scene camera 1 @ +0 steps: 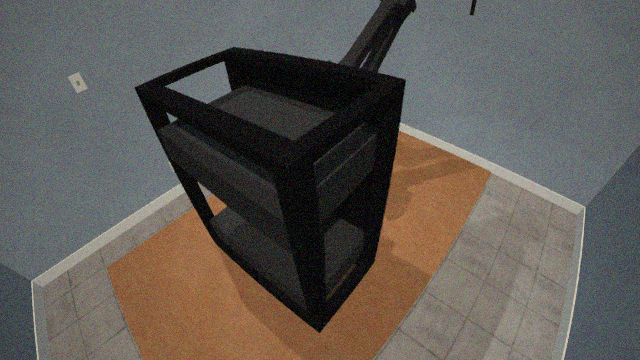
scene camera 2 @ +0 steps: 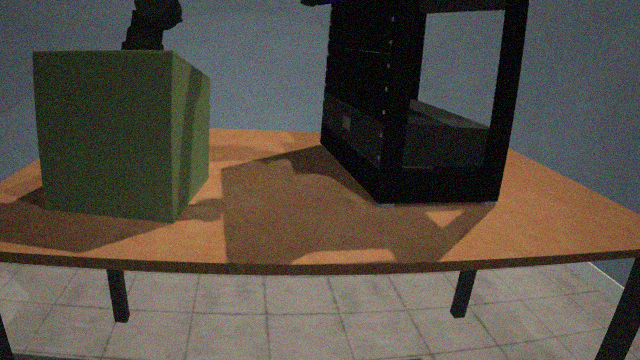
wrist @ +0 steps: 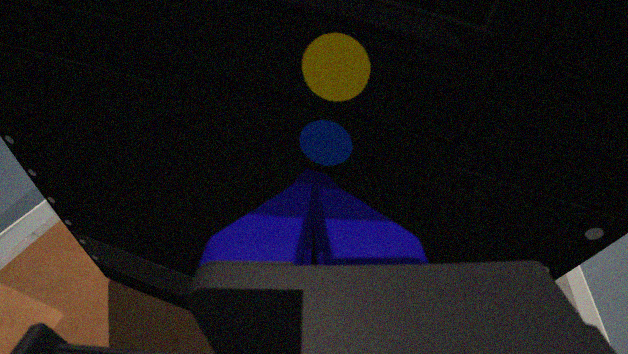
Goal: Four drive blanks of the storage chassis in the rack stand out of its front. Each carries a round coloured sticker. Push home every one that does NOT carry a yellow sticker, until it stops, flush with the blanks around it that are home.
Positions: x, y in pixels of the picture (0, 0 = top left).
Labels:
A black rack shows in scene camera 1 [301, 151], in scene camera 2 [372, 123] and in the wrist view [489, 137].

